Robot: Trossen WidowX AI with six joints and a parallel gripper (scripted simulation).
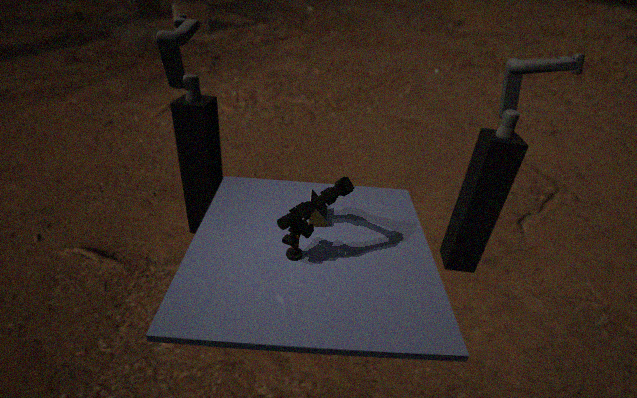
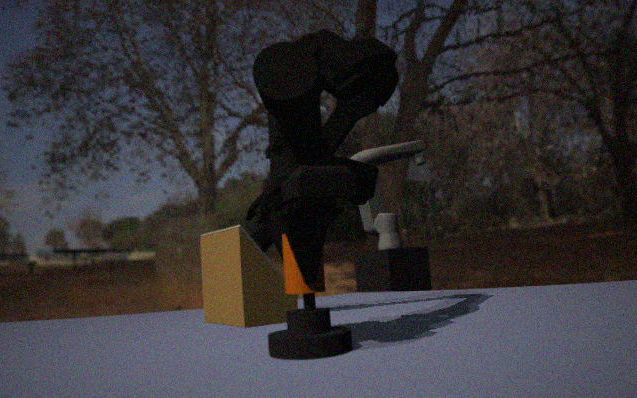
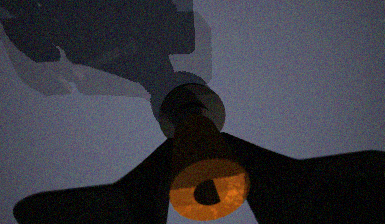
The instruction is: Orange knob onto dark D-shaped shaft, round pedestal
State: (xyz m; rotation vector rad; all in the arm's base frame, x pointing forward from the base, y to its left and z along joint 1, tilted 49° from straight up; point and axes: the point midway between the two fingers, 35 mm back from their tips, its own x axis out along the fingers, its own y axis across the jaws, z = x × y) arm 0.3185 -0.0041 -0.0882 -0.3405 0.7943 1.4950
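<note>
The orange knob is 2 cm above my gripper tip. Round my gripper tip: pedestal: 4 cm below.
</note>
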